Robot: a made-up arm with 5 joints.
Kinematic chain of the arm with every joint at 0, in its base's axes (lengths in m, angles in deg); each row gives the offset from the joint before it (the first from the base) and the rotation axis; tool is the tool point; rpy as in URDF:
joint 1: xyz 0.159 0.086 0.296 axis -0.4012 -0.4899 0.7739
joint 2: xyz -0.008 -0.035 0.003 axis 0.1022 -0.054 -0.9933
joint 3: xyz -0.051 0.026 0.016 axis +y
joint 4: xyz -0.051 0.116 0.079 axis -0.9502 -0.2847 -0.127
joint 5: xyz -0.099 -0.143 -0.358 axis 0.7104 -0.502 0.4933
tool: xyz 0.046 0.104 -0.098 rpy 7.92 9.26 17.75
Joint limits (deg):
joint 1: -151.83..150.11
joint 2: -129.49..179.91
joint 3: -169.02..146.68
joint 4: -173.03..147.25
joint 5: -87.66..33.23
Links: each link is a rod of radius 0.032 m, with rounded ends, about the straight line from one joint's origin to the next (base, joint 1, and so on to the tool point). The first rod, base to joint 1, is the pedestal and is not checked.
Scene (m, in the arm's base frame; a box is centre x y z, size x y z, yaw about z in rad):
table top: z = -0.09
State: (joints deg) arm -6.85 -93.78 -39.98 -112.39 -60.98
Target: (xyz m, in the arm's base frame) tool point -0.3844 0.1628 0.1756
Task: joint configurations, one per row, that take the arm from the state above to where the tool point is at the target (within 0.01 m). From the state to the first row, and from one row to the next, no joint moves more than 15 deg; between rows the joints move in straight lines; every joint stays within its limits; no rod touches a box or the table.
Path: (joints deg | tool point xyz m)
1: -12.22 -93.03 -39.83 -101.59 -46.61 | -0.4699 -0.2576 0.1896
2: -17.58 -92.29 -39.68 -90.79 -32.25 | -0.4864 -0.1337 0.1760
3: -22.95 -91.54 -39.53 -79.99 -17.88 | -0.4740 -0.0172 0.1712
4: -28.32 -90.80 -39.38 -69.19 -3.52 | -0.4377 0.0833 0.1722
5: -33.68 -90.05 -39.23 -58.39 10.85 | -0.3844 0.1628 0.1756

